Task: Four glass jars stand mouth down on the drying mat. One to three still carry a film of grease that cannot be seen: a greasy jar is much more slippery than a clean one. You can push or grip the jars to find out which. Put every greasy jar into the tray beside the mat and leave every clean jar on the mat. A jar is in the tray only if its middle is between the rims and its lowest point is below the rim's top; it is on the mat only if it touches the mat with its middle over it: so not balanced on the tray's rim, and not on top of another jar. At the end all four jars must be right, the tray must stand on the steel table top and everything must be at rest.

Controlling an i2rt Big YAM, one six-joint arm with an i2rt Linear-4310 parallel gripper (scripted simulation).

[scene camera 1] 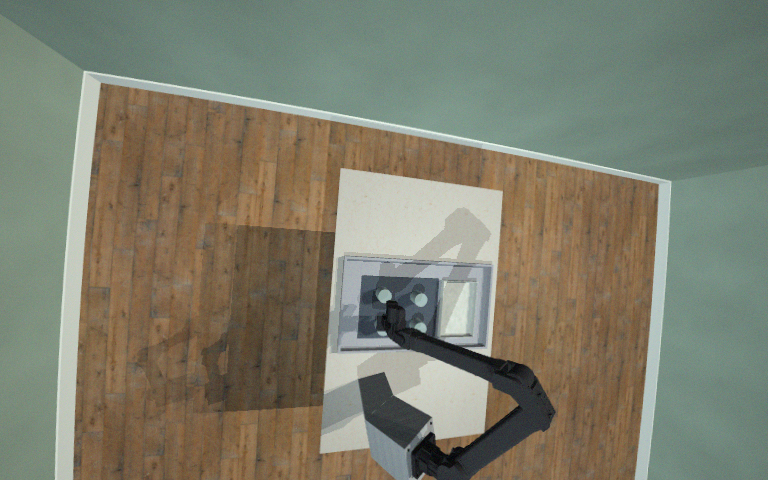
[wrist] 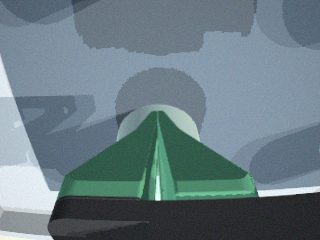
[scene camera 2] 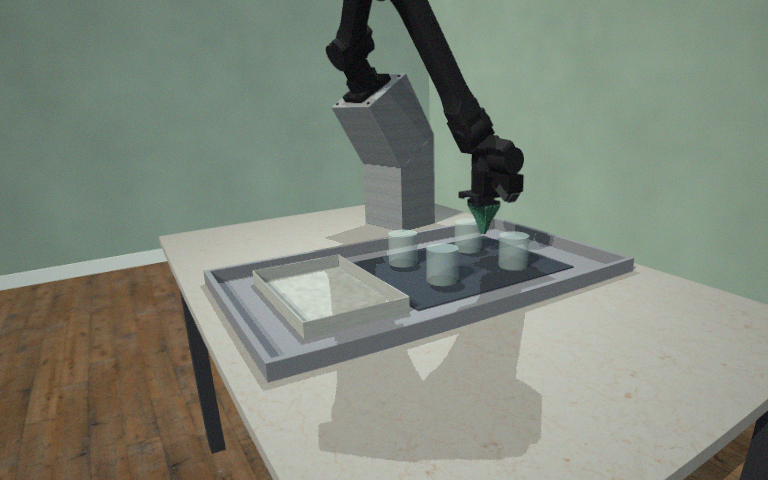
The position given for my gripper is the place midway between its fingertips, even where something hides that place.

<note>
In view: my gripper [scene camera 2: 482,233], a glass jar [scene camera 2: 402,244], a glass jar [scene camera 2: 468,238], a glass jar [scene camera 2: 513,246], a pale tray [scene camera 2: 306,290], a glass jar [scene camera 2: 442,259] and a dark drying mat [scene camera 2: 479,273].
The pale tray also shows in scene camera 1 [scene camera 1: 459,302]. My gripper also shows in the wrist view [wrist: 157,121]. The dark drying mat is seen too in scene camera 1 [scene camera 1: 401,288] and in the wrist view [wrist: 241,78]. The wrist view misses the pale tray: it is out of frame.
</note>
